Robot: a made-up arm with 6 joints. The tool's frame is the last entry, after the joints. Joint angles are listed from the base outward.
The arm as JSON. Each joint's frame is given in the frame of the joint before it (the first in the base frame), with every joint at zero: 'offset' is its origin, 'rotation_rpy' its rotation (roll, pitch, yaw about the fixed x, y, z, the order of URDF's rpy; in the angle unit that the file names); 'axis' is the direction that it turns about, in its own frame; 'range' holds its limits. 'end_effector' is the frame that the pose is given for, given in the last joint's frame.
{
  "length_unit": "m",
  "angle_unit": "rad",
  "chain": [
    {
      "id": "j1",
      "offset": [
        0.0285,
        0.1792,
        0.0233
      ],
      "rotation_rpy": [
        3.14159,
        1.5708,
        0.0
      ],
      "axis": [
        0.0,
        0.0,
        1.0
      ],
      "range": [
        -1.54,
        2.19
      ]
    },
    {
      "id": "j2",
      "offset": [
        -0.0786,
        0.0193,
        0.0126
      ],
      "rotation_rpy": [
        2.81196,
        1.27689,
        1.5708
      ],
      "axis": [
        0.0,
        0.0,
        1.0
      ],
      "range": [
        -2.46,
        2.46
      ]
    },
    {
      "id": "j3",
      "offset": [
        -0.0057,
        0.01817,
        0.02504
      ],
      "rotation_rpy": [
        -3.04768,
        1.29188,
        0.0
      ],
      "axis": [
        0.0,
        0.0,
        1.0
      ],
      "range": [
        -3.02,
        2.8
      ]
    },
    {
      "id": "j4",
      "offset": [
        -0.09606,
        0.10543,
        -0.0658
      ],
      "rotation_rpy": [
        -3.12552,
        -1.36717,
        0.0
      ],
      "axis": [
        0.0,
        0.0,
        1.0
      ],
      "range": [
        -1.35,
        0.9
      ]
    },
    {
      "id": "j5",
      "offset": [
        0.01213,
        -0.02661,
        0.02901
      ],
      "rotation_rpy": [
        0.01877,
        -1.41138,
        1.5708
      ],
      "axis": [
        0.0,
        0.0,
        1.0
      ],
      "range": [
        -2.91,
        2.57
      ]
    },
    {
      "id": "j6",
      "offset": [
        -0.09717,
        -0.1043,
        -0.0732
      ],
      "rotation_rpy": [
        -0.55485,
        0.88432,
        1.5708
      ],
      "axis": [
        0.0,
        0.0,
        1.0
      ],
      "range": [
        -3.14,
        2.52
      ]
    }
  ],
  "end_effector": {
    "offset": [
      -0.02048,
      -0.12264,
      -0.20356
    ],
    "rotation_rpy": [
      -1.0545,
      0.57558,
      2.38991
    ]
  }
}
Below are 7 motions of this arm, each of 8 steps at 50 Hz.
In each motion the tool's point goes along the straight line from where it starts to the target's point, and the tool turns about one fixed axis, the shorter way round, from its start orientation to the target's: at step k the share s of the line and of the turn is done. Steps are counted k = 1, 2, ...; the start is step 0. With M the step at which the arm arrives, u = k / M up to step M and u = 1 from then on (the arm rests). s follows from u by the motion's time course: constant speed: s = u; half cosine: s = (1 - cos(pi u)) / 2; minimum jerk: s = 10 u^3 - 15 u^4 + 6 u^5.
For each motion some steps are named. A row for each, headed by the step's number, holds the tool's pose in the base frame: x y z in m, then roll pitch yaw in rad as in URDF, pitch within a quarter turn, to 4 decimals.
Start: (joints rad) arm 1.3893 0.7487 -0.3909 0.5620 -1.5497 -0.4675
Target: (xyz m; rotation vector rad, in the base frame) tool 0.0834 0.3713 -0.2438 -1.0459 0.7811 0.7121
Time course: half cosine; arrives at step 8
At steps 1, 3, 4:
1: 0.0734 0.3885 -0.2289 -0.8744 1.0009 0.3679
3: 0.0762 0.3837 -0.2331 -0.9140 0.9967 0.3347
4: 0.0782 0.3802 -0.2361 -0.9416 0.9933 0.3116

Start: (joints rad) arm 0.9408 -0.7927 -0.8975 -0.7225 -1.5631 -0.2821
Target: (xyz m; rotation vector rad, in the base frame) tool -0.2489 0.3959 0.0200 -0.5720 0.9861 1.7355
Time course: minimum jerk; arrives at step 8
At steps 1, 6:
1: -0.2458 0.3915 0.0022 0.4960 0.8890 2.1503
6: -0.2486 0.3954 0.0181 0.5554 0.8623 2.1737

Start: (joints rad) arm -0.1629 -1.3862 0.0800 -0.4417 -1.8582 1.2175
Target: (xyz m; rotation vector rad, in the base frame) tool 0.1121 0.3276 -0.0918 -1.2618 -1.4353 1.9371
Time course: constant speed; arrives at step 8
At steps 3, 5, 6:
3: 0.1281 0.3214 -0.0894 -1.5426 0.4869 2.1518
5: 0.1217 0.3239 -0.0904 -1.5289 0.4639 2.1534
6: 0.1185 0.3251 -0.0909 -1.5221 0.4523 2.1540

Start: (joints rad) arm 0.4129 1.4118 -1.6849 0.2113 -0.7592 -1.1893
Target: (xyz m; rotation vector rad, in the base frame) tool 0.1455 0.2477 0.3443 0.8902 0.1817 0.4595
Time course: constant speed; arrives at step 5
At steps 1, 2, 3, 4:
1: 0.1430 0.2534 0.3442 0.8844 -0.0423 0.4943
2: 0.1437 0.2520 0.3442 0.8882 -0.0406 0.4898
3: 0.1443 0.2506 0.3443 0.8919 -0.0390 0.4853
4: 0.1449 0.2491 0.3443 0.8956 -0.0373 0.4808

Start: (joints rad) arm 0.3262 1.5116 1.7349 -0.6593 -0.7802 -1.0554
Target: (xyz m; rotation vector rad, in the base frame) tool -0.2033 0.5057 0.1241 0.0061 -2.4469 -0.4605
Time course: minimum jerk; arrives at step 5
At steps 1, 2, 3, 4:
1: -0.1955 0.5109 0.1267 2.7011 -0.6392 -3.0011
2: -0.1977 0.5095 0.1260 2.7067 -0.6388 -2.9997
3: -0.2007 0.5075 0.1250 2.7146 -0.6381 -2.9978
4: -0.2028 0.5060 0.1243 2.7202 -0.6377 -2.9964

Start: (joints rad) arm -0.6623 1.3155 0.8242 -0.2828 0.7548 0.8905
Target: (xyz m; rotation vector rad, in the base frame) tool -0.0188 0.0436 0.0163 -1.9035 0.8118 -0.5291
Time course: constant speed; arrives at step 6
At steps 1, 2, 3, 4, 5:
1: -0.0185 0.0406 0.0281 -2.1128 0.0057 -0.7503
2: -0.0186 0.0412 0.0258 -2.0960 0.0005 -0.7636
3: -0.0186 0.0418 0.0234 -2.0791 -0.0045 -0.7769
4: -0.0187 0.0424 0.0210 -2.0621 -0.0092 -0.7904
5: -0.0187 0.0430 0.0187 -2.0450 -0.0137 -0.8039

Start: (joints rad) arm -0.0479 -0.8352 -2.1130 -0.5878 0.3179 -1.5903
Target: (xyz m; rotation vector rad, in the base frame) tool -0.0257 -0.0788 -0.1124 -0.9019 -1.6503 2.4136
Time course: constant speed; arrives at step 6
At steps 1, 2, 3, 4, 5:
1: -0.0168 -0.0828 -0.1034 -1.2753 0.4815 2.7397
2: -0.0186 -0.0820 -0.1052 -1.2797 0.4720 2.7330
3: -0.0203 -0.0812 -0.1070 -1.2841 0.4624 2.7265
4: -0.0221 -0.0804 -0.1088 -1.2883 0.4529 2.7200
5: -0.0239 -0.0796 -0.1106 -1.2925 0.4433 2.7136

